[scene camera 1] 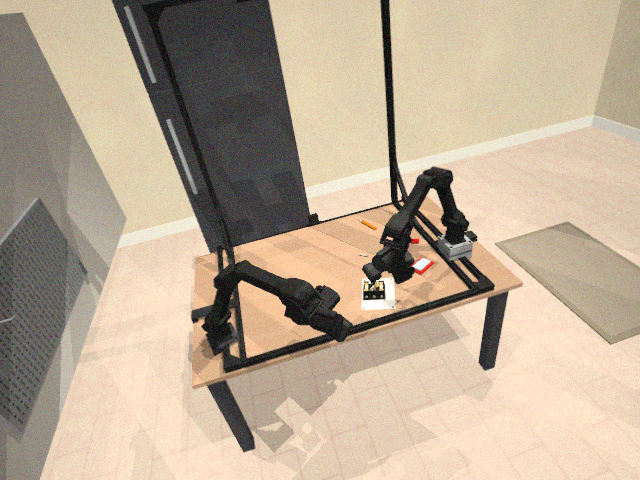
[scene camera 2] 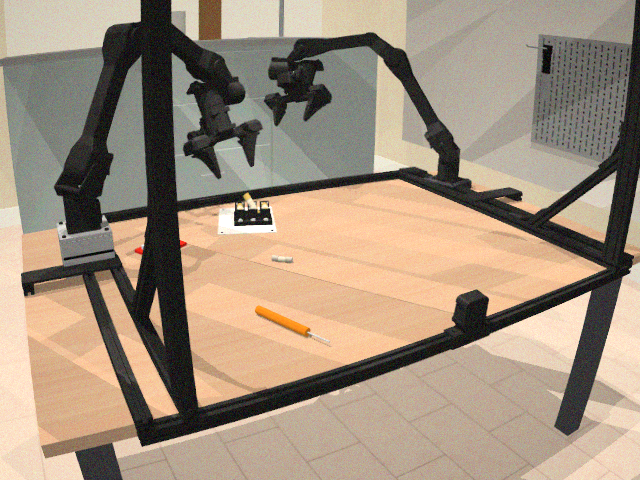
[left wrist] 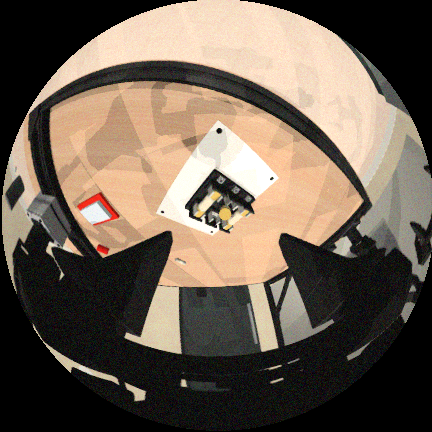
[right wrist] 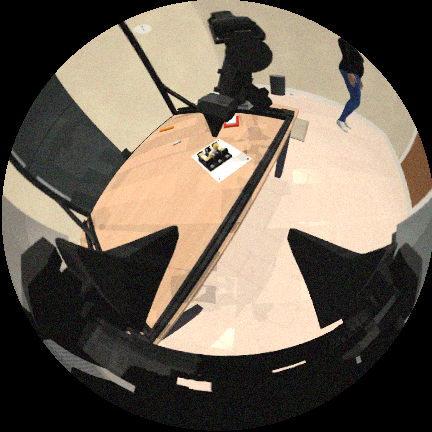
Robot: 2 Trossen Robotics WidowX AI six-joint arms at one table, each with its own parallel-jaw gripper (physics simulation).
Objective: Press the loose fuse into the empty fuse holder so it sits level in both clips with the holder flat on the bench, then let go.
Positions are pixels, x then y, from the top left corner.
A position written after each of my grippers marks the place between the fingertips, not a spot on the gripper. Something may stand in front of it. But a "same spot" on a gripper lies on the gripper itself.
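My left gripper is there in scene camera 1 (381,277), and I can find it in the right wrist view (220,128) too. Scene camera 2 and the left wrist view also show the gripper. When I compare those views of it, my left gripper (left wrist: 331,285) is at the same spot as the gripper (scene camera 2: 243,142).
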